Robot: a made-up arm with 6 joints.
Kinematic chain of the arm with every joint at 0, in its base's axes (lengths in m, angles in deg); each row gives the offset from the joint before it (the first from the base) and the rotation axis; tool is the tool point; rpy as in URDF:
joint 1: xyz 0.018 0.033 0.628 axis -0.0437 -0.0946 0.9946
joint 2: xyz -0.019 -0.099 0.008 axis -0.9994 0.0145 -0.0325
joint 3: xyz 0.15 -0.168 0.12 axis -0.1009 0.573 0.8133
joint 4: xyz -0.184 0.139 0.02 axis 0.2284 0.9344 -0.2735
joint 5: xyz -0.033 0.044 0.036 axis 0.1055 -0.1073 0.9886
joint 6: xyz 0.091 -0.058 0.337 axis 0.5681 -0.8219 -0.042
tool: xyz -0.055 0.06 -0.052 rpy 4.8 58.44 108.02
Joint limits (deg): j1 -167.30..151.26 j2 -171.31..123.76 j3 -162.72..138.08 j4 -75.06..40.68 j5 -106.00..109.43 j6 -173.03..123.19
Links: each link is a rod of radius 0.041 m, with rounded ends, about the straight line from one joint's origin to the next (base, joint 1, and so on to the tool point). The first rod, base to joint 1, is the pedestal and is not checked.
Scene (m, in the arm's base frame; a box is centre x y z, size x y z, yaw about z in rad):
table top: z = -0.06
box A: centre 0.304 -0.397 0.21 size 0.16 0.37 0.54 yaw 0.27
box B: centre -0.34 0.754 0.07 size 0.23 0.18 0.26 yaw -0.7
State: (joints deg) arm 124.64 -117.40 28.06 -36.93 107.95 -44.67
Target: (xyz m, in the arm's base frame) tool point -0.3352 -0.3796 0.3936
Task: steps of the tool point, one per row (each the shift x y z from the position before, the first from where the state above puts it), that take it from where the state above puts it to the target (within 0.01 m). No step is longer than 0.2 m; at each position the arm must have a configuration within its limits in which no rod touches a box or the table.
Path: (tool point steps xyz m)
1: 0.0269 -0.1876 0.0563
2: -0.0418 -0.1806 0.0627
3: -0.1008 -0.1468 0.0686
4: -0.1392 -0.0925 0.0738
5: -0.1204 -0.0694 -0.0461
6: -0.1348 -0.0330 -0.0466
7: -0.1383 0.0049 -0.0462
8: -0.1311 0.0415 -0.0448
9: -0.1146 0.0734 -0.0429

